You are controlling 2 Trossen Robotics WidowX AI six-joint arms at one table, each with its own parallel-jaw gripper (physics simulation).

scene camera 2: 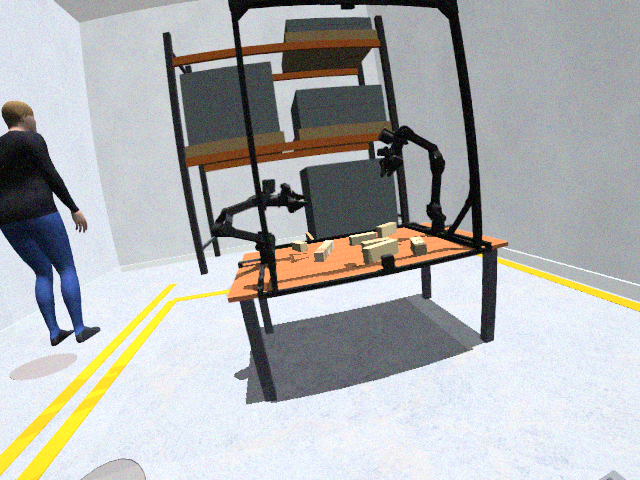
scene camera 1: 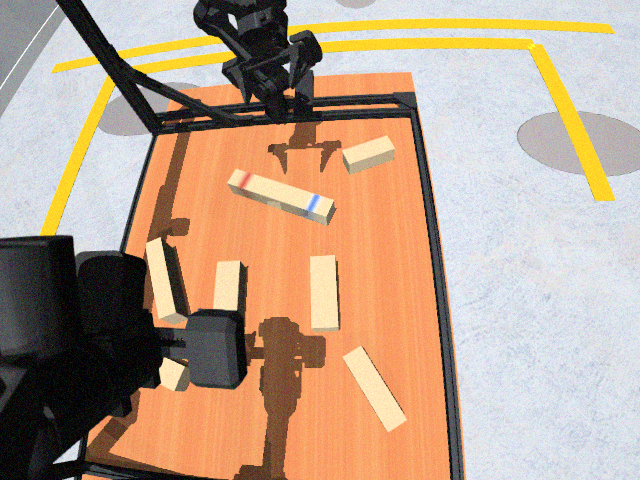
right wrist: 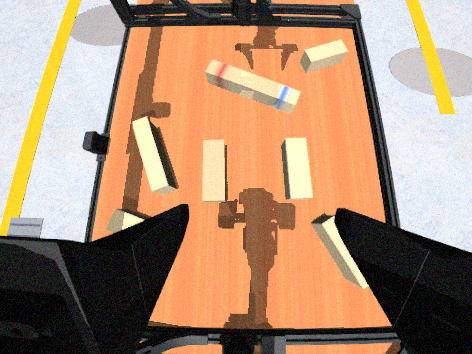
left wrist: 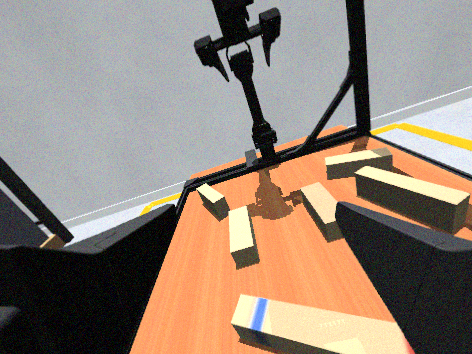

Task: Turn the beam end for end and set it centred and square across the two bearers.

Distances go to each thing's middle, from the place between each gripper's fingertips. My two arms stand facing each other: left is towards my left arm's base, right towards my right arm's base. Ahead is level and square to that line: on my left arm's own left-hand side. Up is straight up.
Scene:
Right now the beam [scene camera 1: 305,204] is 30 mm behind my left hand, 50 mm to the right of it and 260 mm below it.
The beam lies 350 mm to the left of my right hand, 320 mm below it and 20 mm ahead of it.

